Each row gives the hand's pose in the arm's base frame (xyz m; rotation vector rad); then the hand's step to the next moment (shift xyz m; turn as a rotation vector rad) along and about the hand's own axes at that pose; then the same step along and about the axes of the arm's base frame.
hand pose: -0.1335 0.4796 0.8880 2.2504 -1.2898 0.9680
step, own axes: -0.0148 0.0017 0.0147 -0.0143 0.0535 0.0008
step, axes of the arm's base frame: -0.0010 -0.0009 -0.0209 -0.0506 -0.0192 -0.0118
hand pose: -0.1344 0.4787 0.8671 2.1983 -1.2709 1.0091
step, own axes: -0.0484 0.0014 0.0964 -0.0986 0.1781 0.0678
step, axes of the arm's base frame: 0.0202 -0.0357 -0.0998 -0.1598 -0.0773 -0.1205
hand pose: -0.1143 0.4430 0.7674 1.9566 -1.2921 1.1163
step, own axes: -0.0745 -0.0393 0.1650 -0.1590 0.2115 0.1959
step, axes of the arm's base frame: 0.0779 -0.0791 -0.1483 -0.1585 -0.1628 -0.2383
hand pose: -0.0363 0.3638 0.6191 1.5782 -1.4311 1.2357
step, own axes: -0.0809 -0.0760 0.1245 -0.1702 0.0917 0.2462
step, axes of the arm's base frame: 0.1039 -0.0730 -0.1081 -0.0305 -0.1839 -0.2515
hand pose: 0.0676 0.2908 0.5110 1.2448 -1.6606 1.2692
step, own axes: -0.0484 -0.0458 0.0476 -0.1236 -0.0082 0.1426
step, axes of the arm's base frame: 0.0593 -0.0352 -0.0441 0.0483 -0.1034 -0.1505
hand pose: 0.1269 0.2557 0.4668 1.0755 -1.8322 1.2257
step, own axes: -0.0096 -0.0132 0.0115 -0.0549 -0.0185 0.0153
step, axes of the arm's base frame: 0.0150 -0.0112 -0.0070 0.0390 -0.0040 -0.0453
